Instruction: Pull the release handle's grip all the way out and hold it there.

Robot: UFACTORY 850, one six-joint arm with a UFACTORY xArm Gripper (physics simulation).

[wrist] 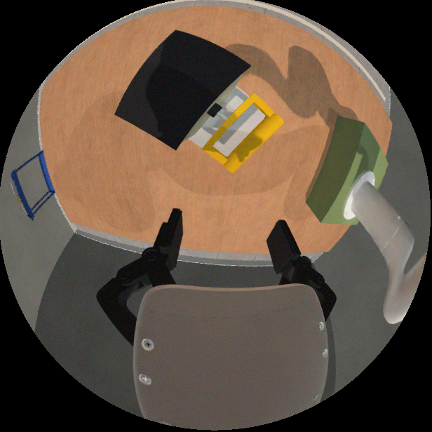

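The release handle's yellow grip [258,144] is a rectangular frame with a thick rounded outer bar. It sticks out from the lower right side of a housing with a black top [182,90], and runs diagonally in the view. A light grey base plate [199,137] shows partly between the housing and the grip. My gripper [229,226] is open and empty, its two black fingers apart in the lower middle of the view. The grip lies ahead of the fingers and apart from them. The far side of the housing is hidden under its top.
A green block [334,170] carrying the pale arm [384,217] stands at the right of the wooden table [95,175]. A blue frame [47,171] shows beyond the table's left edge. Dark shadows fall behind the housing.
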